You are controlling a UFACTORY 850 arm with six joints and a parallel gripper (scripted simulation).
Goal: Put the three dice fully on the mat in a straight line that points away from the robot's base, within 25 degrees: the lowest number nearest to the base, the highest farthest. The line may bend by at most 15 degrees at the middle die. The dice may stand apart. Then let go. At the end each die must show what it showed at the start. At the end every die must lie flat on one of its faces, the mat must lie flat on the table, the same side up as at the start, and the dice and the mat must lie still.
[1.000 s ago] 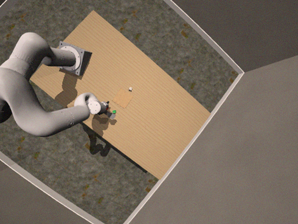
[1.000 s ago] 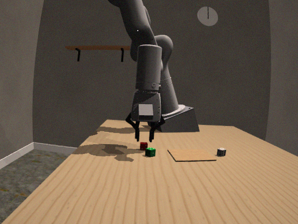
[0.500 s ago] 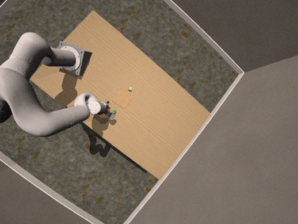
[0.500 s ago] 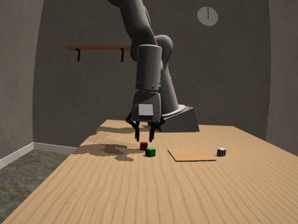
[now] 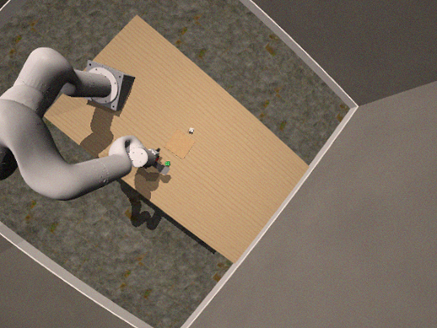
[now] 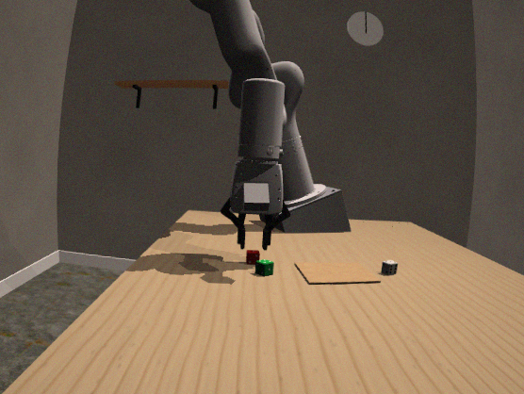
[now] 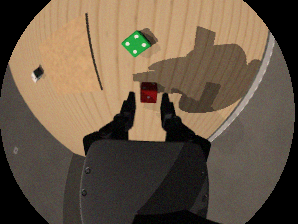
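Now: hand 40 mm above the red die. The rest, counted from my hand: white die: 70 mm ahead, 270 mm to the left, 40 mm below; green die: 80 mm ahead, 20 mm to the left, 40 mm below; tan mat: 70 mm ahead, 160 mm to the left, 50 mm below.
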